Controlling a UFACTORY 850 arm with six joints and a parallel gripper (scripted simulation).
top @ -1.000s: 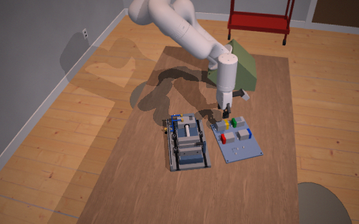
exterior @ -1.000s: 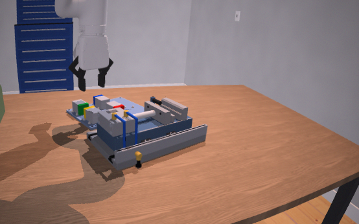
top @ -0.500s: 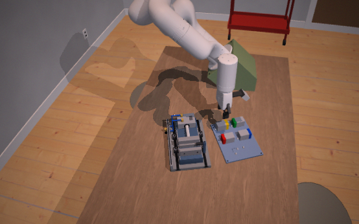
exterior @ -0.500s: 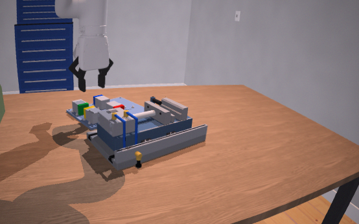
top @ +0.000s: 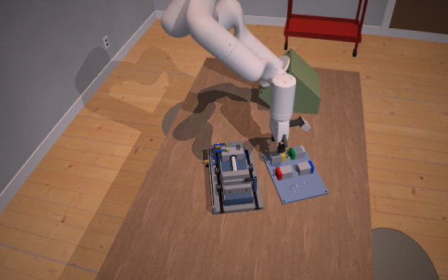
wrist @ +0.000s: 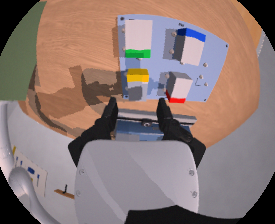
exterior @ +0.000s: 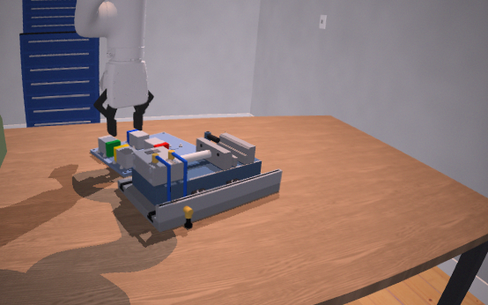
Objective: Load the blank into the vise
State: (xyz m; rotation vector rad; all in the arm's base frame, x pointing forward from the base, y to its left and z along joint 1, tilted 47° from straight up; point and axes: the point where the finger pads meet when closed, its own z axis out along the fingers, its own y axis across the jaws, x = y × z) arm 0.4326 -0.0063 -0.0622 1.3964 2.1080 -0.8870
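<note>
My gripper is now 8 cm above the yellow-ended blank. From my hand the other things lie so: green-ended blank 8 cm to the left, 8 cm below, 3 cm behind; red-ended blank 8 cm below, 8 cm ahead, 3 cm to the left; infeed plate 10 cm below, 8 cm to the left, 7 cm ahead.
</note>
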